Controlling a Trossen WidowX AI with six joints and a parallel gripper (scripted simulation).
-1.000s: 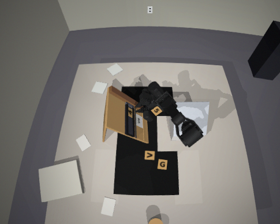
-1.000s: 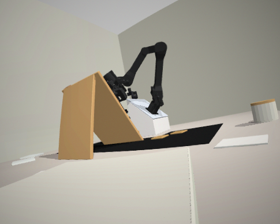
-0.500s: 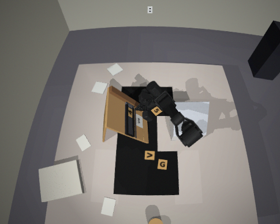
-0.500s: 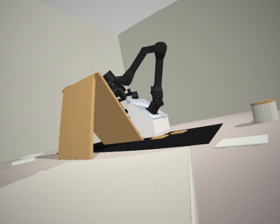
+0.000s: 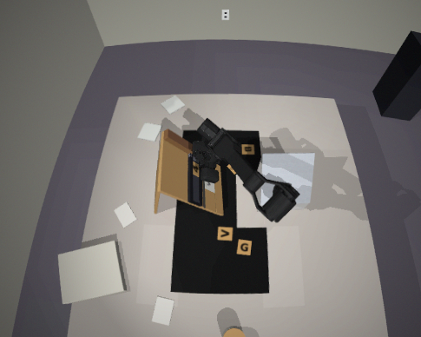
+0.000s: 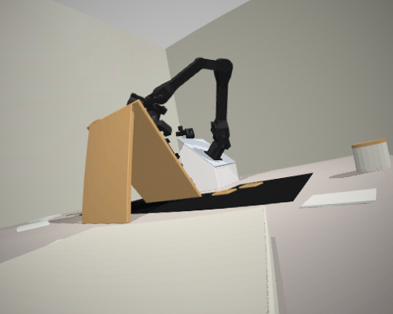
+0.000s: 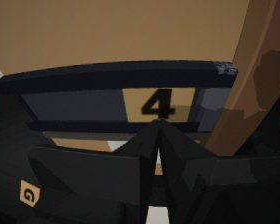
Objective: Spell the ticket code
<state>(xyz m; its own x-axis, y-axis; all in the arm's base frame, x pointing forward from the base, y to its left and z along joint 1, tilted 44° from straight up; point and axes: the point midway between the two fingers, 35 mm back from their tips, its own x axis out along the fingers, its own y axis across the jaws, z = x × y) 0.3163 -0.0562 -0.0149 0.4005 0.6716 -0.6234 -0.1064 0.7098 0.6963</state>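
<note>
Right now my gripper tip is 2 cm short of the tile marked 4 and 1 cm above it. Round my gripper tip: black mat (12 cm behind, 6 cm to the left, 17 cm below); white ticket (3 cm behind, 1 cm to the left, 9 cm below); tile marked 5 (14 cm behind, 11 cm to the right, 17 cm below).
</note>
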